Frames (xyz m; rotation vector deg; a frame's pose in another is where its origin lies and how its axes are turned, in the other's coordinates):
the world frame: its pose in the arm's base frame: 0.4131 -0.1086 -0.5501 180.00 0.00 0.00
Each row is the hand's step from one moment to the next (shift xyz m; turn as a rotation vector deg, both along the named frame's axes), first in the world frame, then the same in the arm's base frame.
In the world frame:
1: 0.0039 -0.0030 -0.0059 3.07 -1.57 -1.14
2: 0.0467 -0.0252 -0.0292 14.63 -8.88 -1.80
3: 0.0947 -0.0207 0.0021 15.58 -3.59 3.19
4: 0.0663 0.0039 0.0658 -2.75 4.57 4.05
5: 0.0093 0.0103 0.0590 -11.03 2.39 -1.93
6: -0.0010 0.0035 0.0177 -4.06 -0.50 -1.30
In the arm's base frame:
1: 0.0039 0.0030 0.0059 3.07 1.57 1.14
2: 0.0467 0.0252 0.0292 14.63 8.88 1.80
3: 0.0947 0.0207 -0.0021 15.58 3.59 -3.19
4: 0.0663 -0.0039 -0.0658 -2.75 -4.57 -4.05
5: 0.0093 -0.0103 -0.0590 -11.03 -2.39 1.93
6: -0.0010 -0.0035 -0.0177 -4.06 0.50 1.30

